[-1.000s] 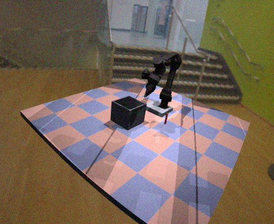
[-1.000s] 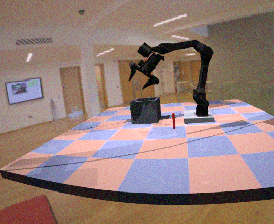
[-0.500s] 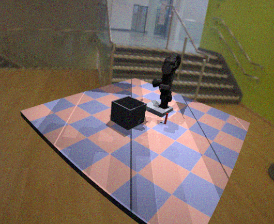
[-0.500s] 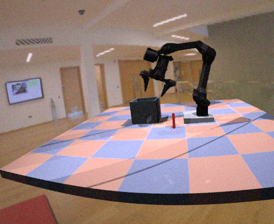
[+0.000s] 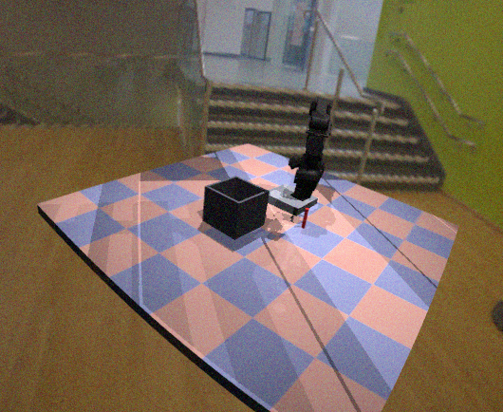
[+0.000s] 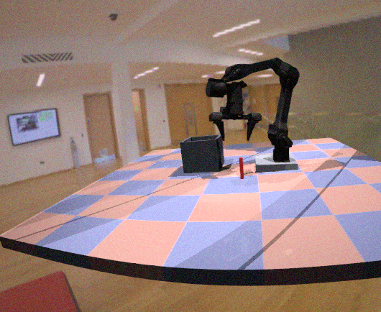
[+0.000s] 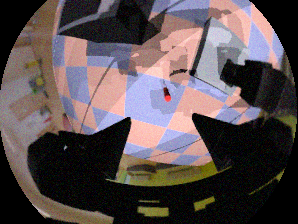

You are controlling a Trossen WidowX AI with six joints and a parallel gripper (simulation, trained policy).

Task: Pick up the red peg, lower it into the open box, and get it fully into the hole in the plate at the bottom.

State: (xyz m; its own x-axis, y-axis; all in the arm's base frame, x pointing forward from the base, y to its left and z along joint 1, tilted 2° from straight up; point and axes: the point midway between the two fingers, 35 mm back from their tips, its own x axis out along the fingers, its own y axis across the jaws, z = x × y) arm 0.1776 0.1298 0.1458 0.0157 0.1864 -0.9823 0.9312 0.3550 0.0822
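Right now the red peg is 10 cm below my gripper tip, 1 cm to the right of it and 1 cm behind it. Round my gripper tip: grey plate 19 cm to the right, 18 cm ahead, 10 cm below.
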